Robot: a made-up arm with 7 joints. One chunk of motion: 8 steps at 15 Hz.
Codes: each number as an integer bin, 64 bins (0 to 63) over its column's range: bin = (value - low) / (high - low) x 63, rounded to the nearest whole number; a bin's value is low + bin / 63 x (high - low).
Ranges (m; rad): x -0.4..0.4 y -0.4..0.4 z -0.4..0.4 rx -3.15..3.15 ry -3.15..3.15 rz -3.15..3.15
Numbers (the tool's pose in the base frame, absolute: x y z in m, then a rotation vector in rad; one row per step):
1: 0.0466 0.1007 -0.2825 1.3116 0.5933 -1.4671
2: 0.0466 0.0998 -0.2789 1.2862 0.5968 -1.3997
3: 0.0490 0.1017 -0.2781 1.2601 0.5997 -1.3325
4: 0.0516 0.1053 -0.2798 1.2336 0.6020 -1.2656
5: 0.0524 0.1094 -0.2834 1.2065 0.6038 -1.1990
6: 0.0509 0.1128 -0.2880 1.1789 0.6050 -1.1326
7: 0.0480 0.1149 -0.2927 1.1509 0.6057 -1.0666
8: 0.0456 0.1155 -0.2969 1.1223 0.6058 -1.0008
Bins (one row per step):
1: 35 39 9 45 37 17
2: 35 39 10 44 37 18
3: 35 40 10 44 37 18
4: 36 40 9 44 38 19
5: 36 40 9 44 38 20
6: 36 40 9 43 38 20
7: 35 41 8 43 38 21
8: 35 41 8 43 38 21

